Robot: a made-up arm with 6 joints.
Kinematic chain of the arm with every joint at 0, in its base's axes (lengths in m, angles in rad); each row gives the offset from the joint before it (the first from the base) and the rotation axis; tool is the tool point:
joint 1: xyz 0 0 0.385 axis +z
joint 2: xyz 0 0 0 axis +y
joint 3: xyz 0 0 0.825 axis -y
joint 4: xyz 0 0 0 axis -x
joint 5: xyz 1.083 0 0 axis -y
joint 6: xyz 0 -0.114 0 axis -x
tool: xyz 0 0 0
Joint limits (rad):
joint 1: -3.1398..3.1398
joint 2: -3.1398..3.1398
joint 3: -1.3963..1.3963
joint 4: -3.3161..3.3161
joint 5: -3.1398..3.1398
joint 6: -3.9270..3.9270
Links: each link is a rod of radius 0.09 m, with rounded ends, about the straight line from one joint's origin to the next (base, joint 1, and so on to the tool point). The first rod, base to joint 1, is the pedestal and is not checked.
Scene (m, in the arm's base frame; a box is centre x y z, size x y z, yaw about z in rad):
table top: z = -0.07
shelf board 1: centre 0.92 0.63 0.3 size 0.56 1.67 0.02 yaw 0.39
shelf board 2: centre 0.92 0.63 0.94 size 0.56 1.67 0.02 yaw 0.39
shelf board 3: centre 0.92 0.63 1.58 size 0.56 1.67 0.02 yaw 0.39
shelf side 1: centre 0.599 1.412 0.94 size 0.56 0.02 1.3 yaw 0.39
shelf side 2: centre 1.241 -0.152 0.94 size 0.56 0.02 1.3 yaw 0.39
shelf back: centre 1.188 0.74 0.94 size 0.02 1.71 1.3 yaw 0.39
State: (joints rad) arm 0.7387 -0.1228 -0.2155 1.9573 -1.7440 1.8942
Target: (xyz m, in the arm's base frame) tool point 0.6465 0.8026 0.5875
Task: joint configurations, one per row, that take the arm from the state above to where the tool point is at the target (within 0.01 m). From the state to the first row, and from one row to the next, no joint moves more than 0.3 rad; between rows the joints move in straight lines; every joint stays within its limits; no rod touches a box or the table.
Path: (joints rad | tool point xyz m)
1: 0.8570 -0.3628 -0.3902 1.9835 -1.7440 1.8942 | 0.4844 0.6291 1.2310
2: 0.9753 -0.6029 -0.5650 2.0097 -1.7440 1.8942 | 0.3023 0.5326 1.2087
3: 1.0000 -0.3795 -0.7069 2.0133 -1.7440 1.8942 | 0.3658 0.6600 0.9006
4: 1.0246 -0.1562 -0.8489 2.0169 -1.7440 1.8942 | 0.3583 0.6841 0.5875
5: 0.9366 0.0011 -0.6922 1.9989 -1.7440 1.8942 | 0.4953 0.7532 0.5976
6: 0.8486 0.1584 -0.5354 1.9810 -1.7440 1.8942 | 0.6465 0.8026 0.5875

